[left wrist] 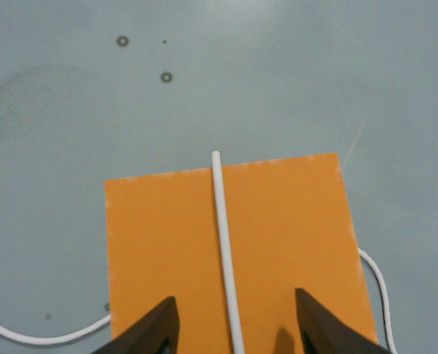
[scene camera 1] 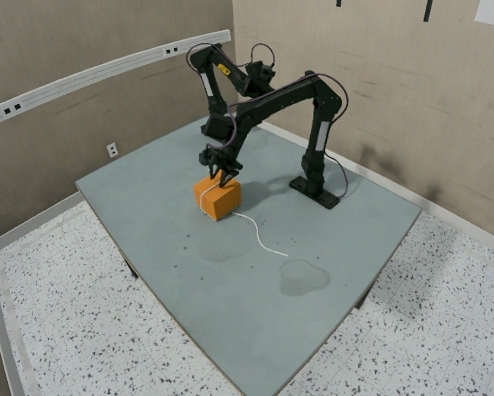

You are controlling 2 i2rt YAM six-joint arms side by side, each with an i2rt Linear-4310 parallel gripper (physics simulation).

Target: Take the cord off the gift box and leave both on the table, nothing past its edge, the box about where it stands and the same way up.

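Where they show: left gripper, fingertip midpoint: [left wrist: 235,305] [scene camera 1: 216,183]; left arm's base, link origin: [scene camera 1: 313,192].
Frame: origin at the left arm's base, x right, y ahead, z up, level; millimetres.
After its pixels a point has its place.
Note:
An orange gift box [scene camera 1: 227,204] @(x 141, y 303, z 48 mm) [left wrist: 160,240] @(x 159, y 333, z 103 mm) stands on the table. A white cord [scene camera 1: 258,234] @(x -4, y 298, z 3 mm) [left wrist: 226,245] @(x 187, y 329, z 111 mm) crosses its top face and runs down its side; one tail curves over the table toward the front right in scene camera 1. In the left wrist view cord leaves the box on both sides. My left gripper [scene camera 1: 217,181] @(x 188, y 306, z 114 mm) [left wrist: 235,305] @(x 188, y 306, z 114 mm) is partly open and points down at the box top, its fingers on either side of the cord, not pinching it; the exact height gap is unclear. My right gripper [scene camera 1: 263,74] is open, away from the box, mostly hidden behind the left arm.
The grey-green table [scene camera 1: 240,340] @(x -227, y 576, z 0 mm) has its left and front edges well away from the box. The left arm's base [scene camera 1: 315,192] @(x -21, y 23, z 28 mm) stands right of the box. The right arm stands behind the left arm, near the walls. Flat stains and small ring marks show on the table.

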